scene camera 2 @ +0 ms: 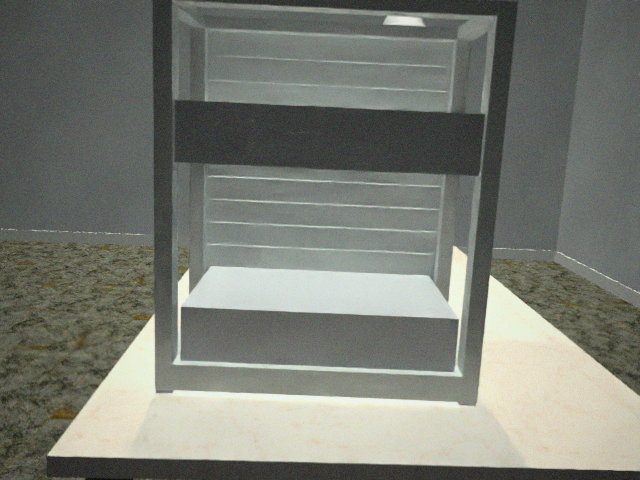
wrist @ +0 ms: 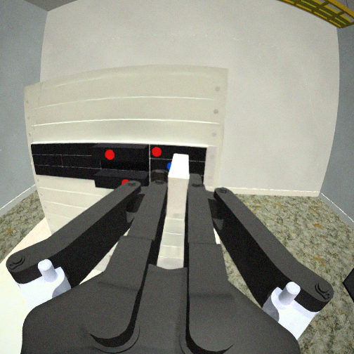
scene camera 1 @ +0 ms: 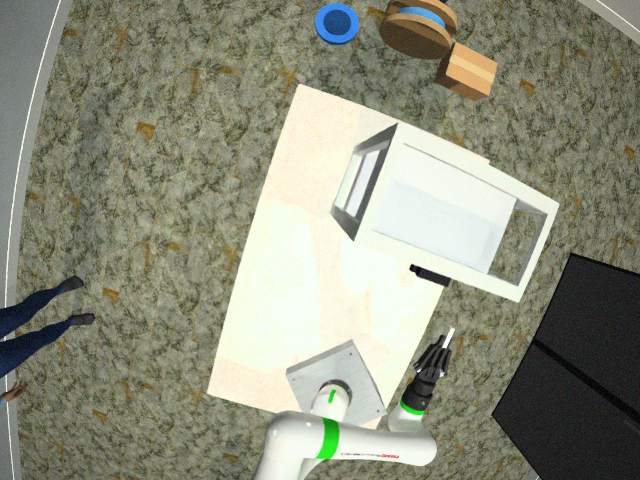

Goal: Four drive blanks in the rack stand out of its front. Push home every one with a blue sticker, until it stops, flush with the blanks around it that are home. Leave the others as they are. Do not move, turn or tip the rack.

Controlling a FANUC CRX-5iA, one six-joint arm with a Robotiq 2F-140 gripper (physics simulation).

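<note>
The rack (scene camera 1: 392, 246) (scene camera 2: 162, 206) (wrist: 125, 107) stands upright on the table. In the wrist view its front carries a band of black blanks. Two blanks stand out left of the centre divider: an upper one with a red sticker (wrist: 109, 154) and a lower one with a red sticker (wrist: 125, 182). Right of the divider, a red sticker (wrist: 156, 151) and a blue sticker (wrist: 170, 166) sit on blanks that look flush; the fingertips partly cover the blue one. Protruding black blanks (scene camera 1: 431, 275) show in scene camera 1. My gripper (scene camera 1: 451, 331) (wrist: 179, 167) is shut and empty, clear of the rack's front.
The table (scene camera 1: 279, 289) (scene camera 2: 330, 434) carries the rack and the arm's base plate (scene camera 1: 320, 369). A black object (scene camera 1: 584, 330) stands to the right. A cardboard box (scene camera 1: 470, 72), a spool (scene camera 1: 418, 31) and a blue round object (scene camera 1: 337, 23) lie beyond the table. A person's legs (scene camera 1: 36, 304) show at the left.
</note>
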